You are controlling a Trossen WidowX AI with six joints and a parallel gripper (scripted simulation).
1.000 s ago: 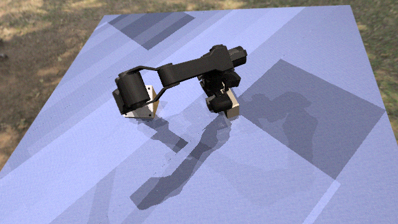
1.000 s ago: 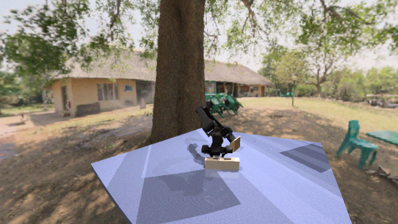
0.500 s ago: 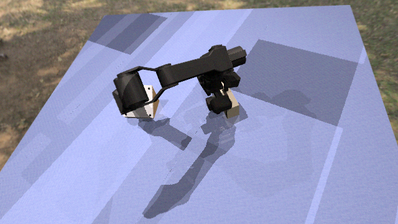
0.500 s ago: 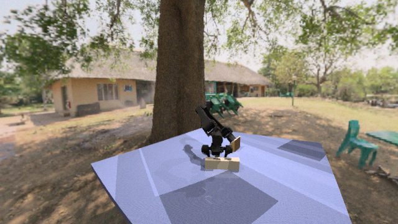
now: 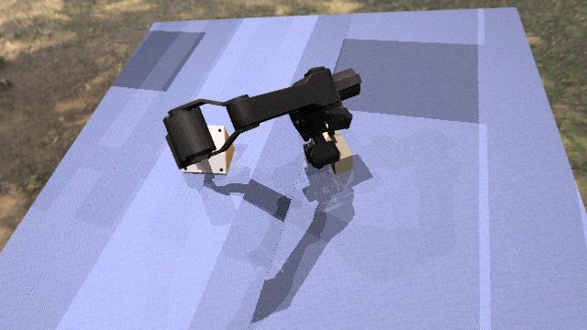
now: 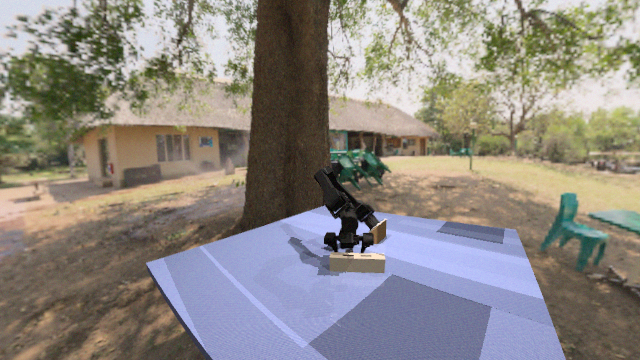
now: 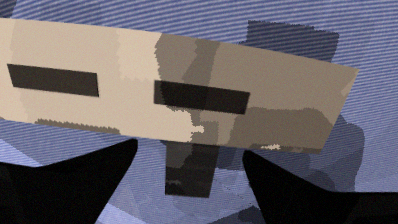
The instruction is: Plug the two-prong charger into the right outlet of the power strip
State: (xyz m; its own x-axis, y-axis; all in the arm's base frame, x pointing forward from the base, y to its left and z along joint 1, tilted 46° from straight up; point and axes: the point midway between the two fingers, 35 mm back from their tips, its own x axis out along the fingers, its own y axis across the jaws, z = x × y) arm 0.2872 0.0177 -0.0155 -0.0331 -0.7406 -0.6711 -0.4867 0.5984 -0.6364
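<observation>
Now: the black two-prong charger 2 cm ahead of my gripper tip, 1 cm to the left of it and 1 cm above it.
</observation>
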